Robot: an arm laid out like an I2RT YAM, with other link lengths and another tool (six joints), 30 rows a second.
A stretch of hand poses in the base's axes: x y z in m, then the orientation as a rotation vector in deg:
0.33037, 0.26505, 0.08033, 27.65, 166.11, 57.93
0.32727, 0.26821, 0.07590, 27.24, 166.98, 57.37
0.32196, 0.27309, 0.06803, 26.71, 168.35, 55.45
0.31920, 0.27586, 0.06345, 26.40, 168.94, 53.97
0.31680, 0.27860, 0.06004, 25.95, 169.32, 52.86
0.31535, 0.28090, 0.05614, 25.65, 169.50, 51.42
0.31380, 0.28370, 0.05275, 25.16, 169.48, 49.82
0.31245, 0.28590, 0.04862, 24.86, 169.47, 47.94
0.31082, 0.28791, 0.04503, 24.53, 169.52, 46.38
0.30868, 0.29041, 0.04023, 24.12, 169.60, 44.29
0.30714, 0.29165, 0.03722, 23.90, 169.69, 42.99
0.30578, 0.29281, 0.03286, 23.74, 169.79, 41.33
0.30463, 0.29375, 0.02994, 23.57, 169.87, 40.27
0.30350, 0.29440, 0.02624, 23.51, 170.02, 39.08
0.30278, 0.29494, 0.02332, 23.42, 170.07, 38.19
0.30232, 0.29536, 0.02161, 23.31, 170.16, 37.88
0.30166, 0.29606, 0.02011, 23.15, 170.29, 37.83
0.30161, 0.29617, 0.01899, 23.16, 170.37, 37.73
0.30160, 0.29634, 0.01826, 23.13, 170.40, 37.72
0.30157, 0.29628, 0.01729, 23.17, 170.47, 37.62
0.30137, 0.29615, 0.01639, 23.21, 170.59, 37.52
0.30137, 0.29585, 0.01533, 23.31, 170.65, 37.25
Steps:
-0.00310, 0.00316, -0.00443, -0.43, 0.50, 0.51
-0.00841, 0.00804, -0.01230, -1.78, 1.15, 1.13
-0.01117, 0.01081, -0.01688, -2.77, 1.29, 1.38
-0.01357, 0.01355, -0.02029, -3.53, 1.28, 1.66
-0.01502, 0.01585, -0.02419, -4.48, 1.09, 1.75
-0.01657, 0.01865, -0.02758, -5.54, 0.65, 1.85
-0.01792, 0.02085, -0.03171, -6.77, 0.25, 1.84
-0.01955, 0.02286, -0.03530, -7.81, -0.04, 1.90
-0.02169, 0.02536, -0.04010, -9.19, -0.39, 1.97
-0.02323, 0.02660, -0.04311, -10.06, -0.55, 2.02
-0.02459, 0.02776, -0.04747, -11.16, -0.71, 2.01
-0.02574, 0.02870, -0.05039, -11.86, -0.81, 2.05
-0.02687, 0.02935, -0.05409, -12.65, -0.82, 2.05
-0.02759, 0.02989, -0.05701, -13.24, -0.90, 2.05
-0.02805, 0.03031, -0.05872, -13.45, -0.88, 2.12
-0.02871, 0.03101, -0.06022, -13.49, -0.83, 2.26
-0.02876, 0.03112, -0.06134, -13.56, -0.76, 2.28
-0.02877, 0.03129, -0.06207, -13.56, -0.74, 2.31
-0.02880, 0.03123, -0.06304, -13.63, -0.68, 2.31
-0.02900, 0.03110, -0.06394, -13.69, -0.56, 2.32
-0.02900, 0.03080, -0.06500, -13.86, -0.50, 2.27

